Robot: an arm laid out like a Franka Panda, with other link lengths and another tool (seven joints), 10 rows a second.
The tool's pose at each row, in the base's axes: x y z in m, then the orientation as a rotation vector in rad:
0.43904, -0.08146, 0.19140, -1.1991, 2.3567, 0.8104
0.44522, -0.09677, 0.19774, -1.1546, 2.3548, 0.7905
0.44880, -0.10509, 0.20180, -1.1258, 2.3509, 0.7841
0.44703, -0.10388, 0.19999, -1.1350, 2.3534, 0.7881
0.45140, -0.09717, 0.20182, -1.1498, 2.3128, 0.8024
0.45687, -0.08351, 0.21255, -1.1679, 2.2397, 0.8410
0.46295, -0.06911, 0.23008, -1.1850, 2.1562, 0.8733
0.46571, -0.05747, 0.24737, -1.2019, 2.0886, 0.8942
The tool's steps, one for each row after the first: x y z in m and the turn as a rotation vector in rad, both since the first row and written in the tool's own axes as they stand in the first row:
0.00223, -0.01024, -0.01424, 0.0274, -0.0229, 0.0167
0.00297, -0.01579, -0.02244, 0.0409, -0.0401, 0.0277
0.00425, -0.01435, -0.02040, 0.0350, -0.0338, 0.0252
-0.00331, -0.01419, -0.01720, 0.0252, -0.0587, -0.0002
-0.02068, -0.00877, -0.01628, -0.0003, -0.1081, -0.0393
-0.04263, -0.00132, -0.02003, -0.0219, -0.1643, -0.0849
-0.06089, 0.00749, -0.02560, -0.0377, -0.2069, -0.1248

